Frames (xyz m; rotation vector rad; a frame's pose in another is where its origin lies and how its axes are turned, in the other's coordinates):
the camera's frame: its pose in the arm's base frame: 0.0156 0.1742 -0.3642 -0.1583 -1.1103 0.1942
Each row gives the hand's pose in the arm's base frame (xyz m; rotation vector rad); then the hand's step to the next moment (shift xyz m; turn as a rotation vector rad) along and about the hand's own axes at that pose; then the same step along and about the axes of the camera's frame.
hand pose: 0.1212 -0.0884 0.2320 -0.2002 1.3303 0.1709
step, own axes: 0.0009 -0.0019 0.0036 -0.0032 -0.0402 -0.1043
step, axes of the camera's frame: 0.0015 -0.0013 -0.0037 -0.0697 -0.0515 0.0706
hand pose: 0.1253 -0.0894 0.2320 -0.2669 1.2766 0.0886
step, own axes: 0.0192 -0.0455 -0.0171 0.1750 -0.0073 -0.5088
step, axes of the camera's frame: -0.0259 -0.0447 -0.0079 -0.4775 -0.0435 0.2443
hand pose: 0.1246 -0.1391 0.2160 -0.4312 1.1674 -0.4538
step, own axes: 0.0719 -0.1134 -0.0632 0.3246 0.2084 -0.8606
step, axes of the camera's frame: -0.0665 -0.1283 0.0337 -0.8773 0.1185 0.3251
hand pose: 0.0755 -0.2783 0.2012 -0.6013 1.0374 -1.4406
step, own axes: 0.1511 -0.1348 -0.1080 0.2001 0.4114 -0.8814
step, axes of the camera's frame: -0.0809 -0.1222 0.1766 -0.9361 0.2869 0.1659
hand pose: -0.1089 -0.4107 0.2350 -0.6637 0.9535 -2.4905
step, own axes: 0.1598 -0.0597 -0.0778 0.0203 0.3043 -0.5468
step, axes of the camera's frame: -0.0473 0.0057 0.1813 -0.5920 0.2035 -0.0084
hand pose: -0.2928 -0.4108 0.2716 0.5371 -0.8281 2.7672
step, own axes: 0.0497 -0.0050 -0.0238 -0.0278 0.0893 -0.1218
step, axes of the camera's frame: -0.0134 0.0243 0.0479 -0.1471 0.0288 -0.0336
